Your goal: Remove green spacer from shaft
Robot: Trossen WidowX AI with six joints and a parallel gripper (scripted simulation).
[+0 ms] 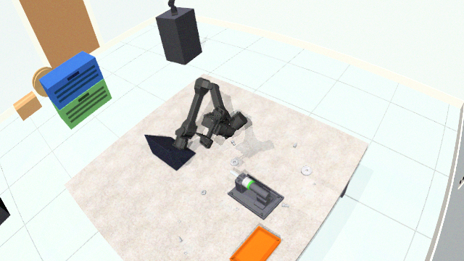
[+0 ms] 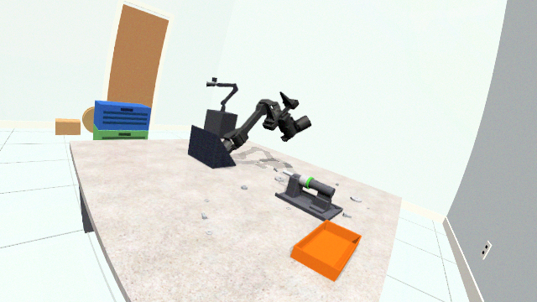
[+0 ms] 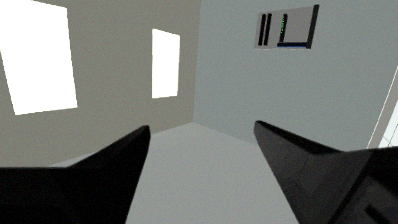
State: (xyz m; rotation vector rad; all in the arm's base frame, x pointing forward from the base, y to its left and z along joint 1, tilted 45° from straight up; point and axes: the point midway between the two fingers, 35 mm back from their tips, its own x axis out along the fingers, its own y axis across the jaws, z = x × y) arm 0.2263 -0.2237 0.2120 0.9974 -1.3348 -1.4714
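Now: the shaft 28 cm below my gripper tip and 21 cm ahead of it. The rest, counted from my gripper tip: green spacer: 28 cm below, 23 cm ahead; then orange tray: 41 cm ahead, 35 cm below, 25 cm to the right.
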